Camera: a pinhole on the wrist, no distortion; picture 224 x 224 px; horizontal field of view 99.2 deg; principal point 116.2 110.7 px. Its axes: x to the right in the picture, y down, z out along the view. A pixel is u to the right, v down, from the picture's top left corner.
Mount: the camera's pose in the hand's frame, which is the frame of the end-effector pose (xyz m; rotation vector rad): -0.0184 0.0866 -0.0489 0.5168 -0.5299 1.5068
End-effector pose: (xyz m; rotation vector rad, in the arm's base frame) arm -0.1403 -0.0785 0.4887 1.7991 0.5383 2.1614
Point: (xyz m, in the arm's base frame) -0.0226 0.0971 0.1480
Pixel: 54 172
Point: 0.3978 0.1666 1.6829
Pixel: outside the picture
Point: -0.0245 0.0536 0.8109
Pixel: outside the picture
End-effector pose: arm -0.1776 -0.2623 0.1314 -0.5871 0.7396 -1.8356
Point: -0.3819 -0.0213 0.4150
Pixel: 19 143
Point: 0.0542 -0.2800 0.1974
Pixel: 203 131
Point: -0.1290 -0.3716 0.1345
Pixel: 159 12
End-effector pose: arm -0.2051 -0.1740 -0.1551 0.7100 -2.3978 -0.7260
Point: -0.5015 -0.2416 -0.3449
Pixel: 140 55
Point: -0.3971 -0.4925 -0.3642
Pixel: 75 43
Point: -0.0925 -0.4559 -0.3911
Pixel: 20 101
